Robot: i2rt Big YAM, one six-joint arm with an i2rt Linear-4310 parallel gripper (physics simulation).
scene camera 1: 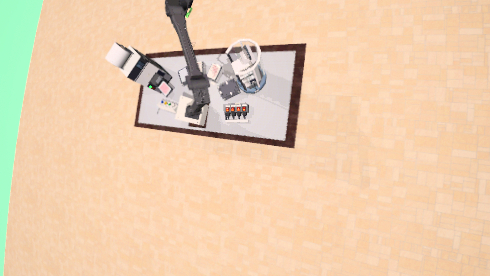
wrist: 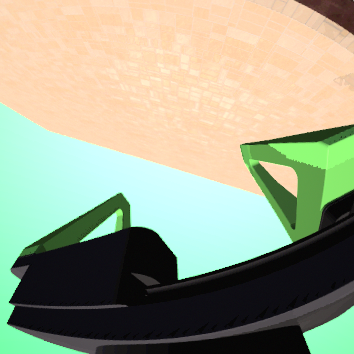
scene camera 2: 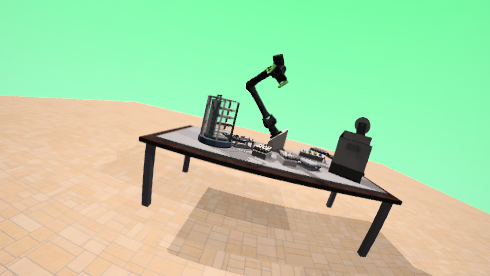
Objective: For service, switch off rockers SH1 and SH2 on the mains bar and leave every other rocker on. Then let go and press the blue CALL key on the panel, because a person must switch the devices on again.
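Places are measured from the arm's base along level axes (x ahead, y left, z up), in centimetres.
Where they show: gripper, fingertip midpoint: (scene camera 1: pixel 194 0) (wrist: pixel 179 176) (scene camera 2: pixel 273 80); arm's base at its link origin: (scene camera 1: pixel 192 113) (scene camera 2: pixel 276 135).
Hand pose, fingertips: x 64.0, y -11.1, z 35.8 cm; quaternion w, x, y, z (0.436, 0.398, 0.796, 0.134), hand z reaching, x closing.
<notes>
Each offset is from my fingertips to the top centre of the thing. "spot": to the spot under its first point.
The mains bar {spot: dx -53.5, dy -26.4, dz -43.3 cm} (scene camera 1: pixel 236 111) lies on the table right of the arm's base in scene camera 1. Its row of rockers shows orange-red; the labels and the tilt of each are too small to read. The key panel {dx -60.6, dy +46.6, dz -39.8 cm} (scene camera 1: pixel 168 105) (scene camera 2: pixel 312 154) lies on the other side of the base, with a small blue key {dx -57.7, dy +53.9, dz -40.7 cm} (scene camera 1: pixel 163 102) at its left end in scene camera 1. My gripper (scene camera 2: pixel 277 76) (wrist: pixel 179 176) is open and empty, raised high above the table and far from the bar and panel. Neither the bar nor the panel shows in the wrist view.
A tall round caged rack {dx -24.0, dy -31.8, dz -13.8 cm} (scene camera 1: pixel 248 71) (scene camera 2: pixel 215 142) stands beyond the mains bar. A dark plate {dx -36.1, dy -13.9, dz -40.6 cm} (scene camera 1: pixel 229 89) and a box with a red pattern {dx -22.2, dy +3.4, dz -41.2 cm} (scene camera 1: pixel 215 71) lie between rack and arm. A large machine {dx -31.9, dy +70.9, dz -2.6 cm} (scene camera 1: pixel 144 71) (scene camera 2: pixel 351 152) stands at the table's other end, beyond the key panel.
</notes>
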